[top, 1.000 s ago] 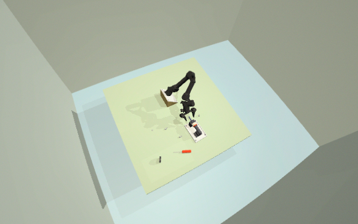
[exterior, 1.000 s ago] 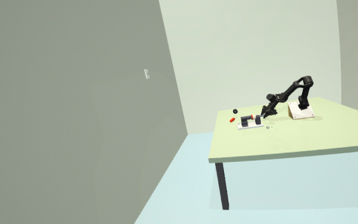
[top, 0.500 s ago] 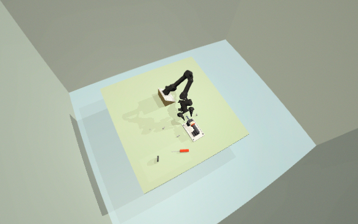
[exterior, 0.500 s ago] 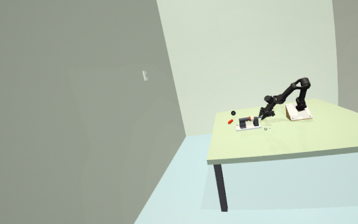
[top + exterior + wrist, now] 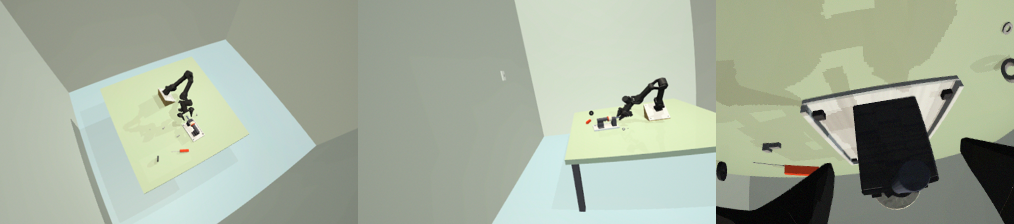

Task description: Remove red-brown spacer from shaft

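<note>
My gripper tip is now 40 mm short of the shaft and 10 mm below it. Round my gripper tip: red-brown spacer 90 mm ahead, 10 mm above; then red-handled screwdriver 270 mm to the right, 230 mm ahead, 60 mm below; then black disc 500 mm to the right, 170 mm ahead, 30 mm below.
</note>
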